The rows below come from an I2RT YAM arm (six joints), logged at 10 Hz.
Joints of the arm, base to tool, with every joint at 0 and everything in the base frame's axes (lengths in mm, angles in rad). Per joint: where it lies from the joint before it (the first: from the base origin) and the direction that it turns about. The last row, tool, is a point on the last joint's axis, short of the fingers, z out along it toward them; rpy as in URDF.
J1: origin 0.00 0.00 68.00 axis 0 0 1
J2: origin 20.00 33.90 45.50 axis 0 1 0
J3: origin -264.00 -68.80 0.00 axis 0 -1 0
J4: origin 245.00 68.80 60.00 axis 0 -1 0
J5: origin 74.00 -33.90 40.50 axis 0 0 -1
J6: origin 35.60 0.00 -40.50 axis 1 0 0
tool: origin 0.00 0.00 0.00 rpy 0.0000 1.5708 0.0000
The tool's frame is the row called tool.
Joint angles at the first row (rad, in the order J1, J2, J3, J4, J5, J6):
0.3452 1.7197 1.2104 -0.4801 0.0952 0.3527
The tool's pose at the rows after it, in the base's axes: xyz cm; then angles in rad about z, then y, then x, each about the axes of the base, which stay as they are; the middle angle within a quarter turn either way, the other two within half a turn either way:
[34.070, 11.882, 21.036, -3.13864, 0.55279, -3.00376]
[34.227, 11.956, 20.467, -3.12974, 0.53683, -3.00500]
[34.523, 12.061, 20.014, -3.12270, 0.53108, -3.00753]
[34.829, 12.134, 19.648, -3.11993, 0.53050, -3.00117]
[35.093, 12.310, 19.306, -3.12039, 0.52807, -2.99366]
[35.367, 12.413, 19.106, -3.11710, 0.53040, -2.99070]
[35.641, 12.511, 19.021, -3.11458, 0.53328, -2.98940]
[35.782, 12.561, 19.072, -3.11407, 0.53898, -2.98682]
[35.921, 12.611, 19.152, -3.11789, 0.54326, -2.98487]
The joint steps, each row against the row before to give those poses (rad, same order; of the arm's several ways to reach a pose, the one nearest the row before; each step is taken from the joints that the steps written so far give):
-0.0031 0.0045 -0.0139 0.0015 -0.0292 0.0123
0.0000 0.0168 0.0000 0.0015 -0.0046 0.0093
0.0000 0.0184 0.0046 0.0077 0.0000 0.0061
-0.0015 0.0154 0.0030 0.0138 -0.0062 0.0046
0.0015 0.0153 0.0047 0.0107 -0.0061 0.0046
0.0000 0.0123 0.0061 0.0092 -0.0016 0.0046
0.0000 0.0107 0.0092 0.0046 0.0001 0.0031
0.0000 0.0031 0.0046 0.0046 -0.0001 0.0015
0.0000 0.0031 0.0062 0.0016 0.0001 -0.0030

